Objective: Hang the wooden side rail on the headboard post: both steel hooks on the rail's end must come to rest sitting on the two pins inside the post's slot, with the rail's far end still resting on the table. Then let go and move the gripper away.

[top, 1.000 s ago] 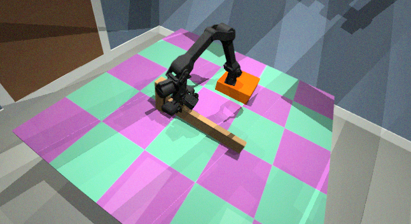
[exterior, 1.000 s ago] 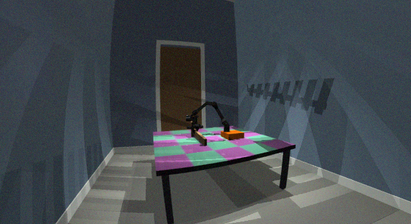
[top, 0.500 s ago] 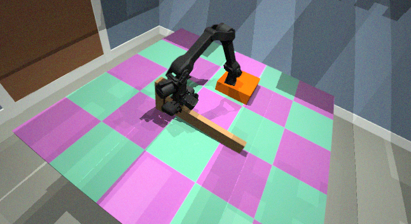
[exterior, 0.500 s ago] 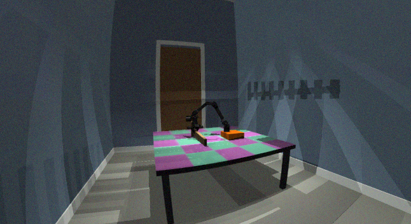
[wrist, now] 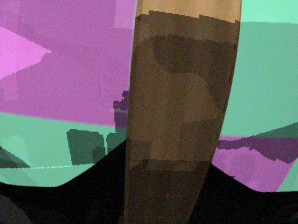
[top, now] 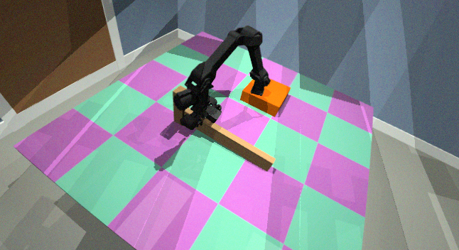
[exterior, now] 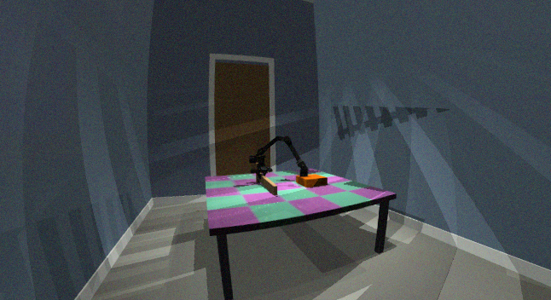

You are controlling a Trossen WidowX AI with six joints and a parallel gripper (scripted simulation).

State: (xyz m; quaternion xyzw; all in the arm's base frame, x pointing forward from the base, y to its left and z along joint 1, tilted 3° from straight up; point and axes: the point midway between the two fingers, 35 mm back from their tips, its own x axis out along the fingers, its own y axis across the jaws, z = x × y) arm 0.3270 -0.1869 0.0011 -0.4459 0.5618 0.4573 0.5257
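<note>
The wooden headboard post lies 2 cm behind my gripper tip, 9 cm to the right of it and 5 cm above it.
</note>
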